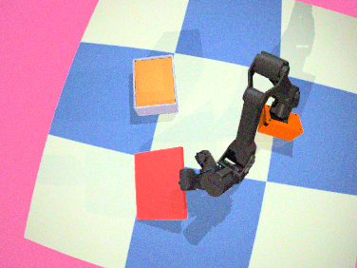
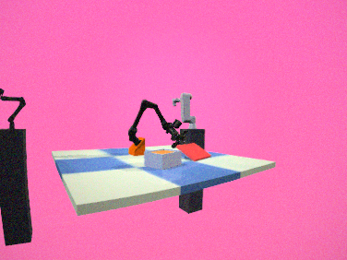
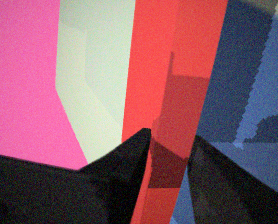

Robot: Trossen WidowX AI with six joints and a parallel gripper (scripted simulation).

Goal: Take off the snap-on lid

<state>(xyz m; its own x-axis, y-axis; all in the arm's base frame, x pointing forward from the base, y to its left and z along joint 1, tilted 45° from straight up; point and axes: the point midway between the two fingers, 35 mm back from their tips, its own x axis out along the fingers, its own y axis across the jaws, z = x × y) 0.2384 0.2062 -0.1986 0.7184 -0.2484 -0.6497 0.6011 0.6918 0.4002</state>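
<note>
My gripper tip is now 70 mm short of the red lid, 30 mm to the right of it and 30 mm above it. The rest, counted from my gripper tip: grey storage box 310 mm to the right, 190 mm ahead, 40 mm below.
</note>
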